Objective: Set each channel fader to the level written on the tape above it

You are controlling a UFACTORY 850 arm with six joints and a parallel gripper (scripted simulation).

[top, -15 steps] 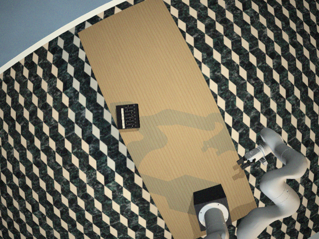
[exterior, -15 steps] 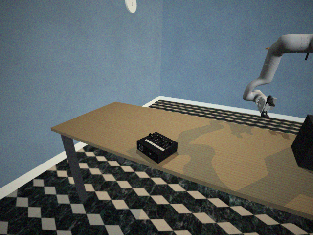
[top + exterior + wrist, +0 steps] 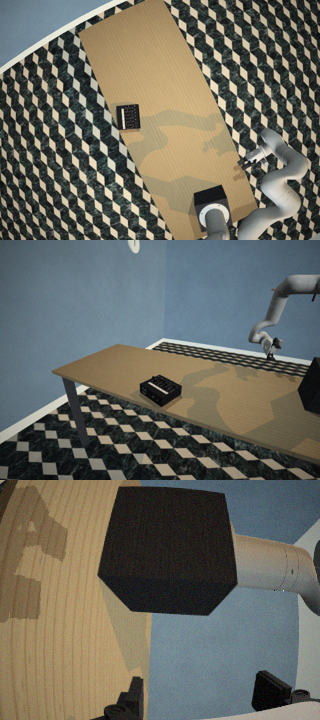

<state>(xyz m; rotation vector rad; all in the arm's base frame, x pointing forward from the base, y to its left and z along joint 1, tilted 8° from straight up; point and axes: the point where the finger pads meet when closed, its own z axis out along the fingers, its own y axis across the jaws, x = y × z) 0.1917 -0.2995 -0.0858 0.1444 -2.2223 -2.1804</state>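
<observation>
Now: hand 680 mm short of the master fader, 450 mm to the right of it and 90 mm above it.
</observation>
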